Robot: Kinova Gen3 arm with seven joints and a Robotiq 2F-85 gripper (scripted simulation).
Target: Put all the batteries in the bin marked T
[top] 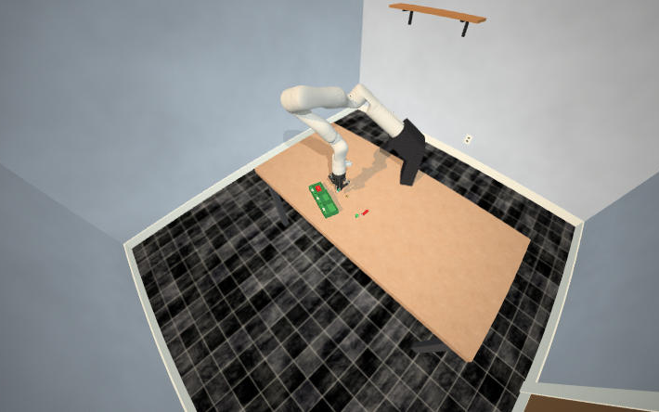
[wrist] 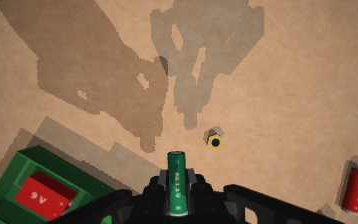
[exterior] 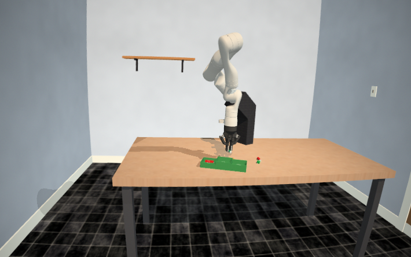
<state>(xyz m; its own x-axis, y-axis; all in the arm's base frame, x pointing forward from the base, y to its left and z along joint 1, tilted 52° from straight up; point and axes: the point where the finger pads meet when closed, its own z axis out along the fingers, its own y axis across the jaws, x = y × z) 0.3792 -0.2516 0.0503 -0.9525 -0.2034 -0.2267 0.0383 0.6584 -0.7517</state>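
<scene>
Now: hand 13 cm to the left of the red 9 V battery, 7 cm above it and 3 cm short of it. The rest, counted from my hand: joined green bins 8 cm ahead, 7 cm to the right, 6 cm below; then small yellow nut 8 cm below, 4 cm to the left, 2 cm behind; then green cylindrical battery 2 cm below.
</scene>
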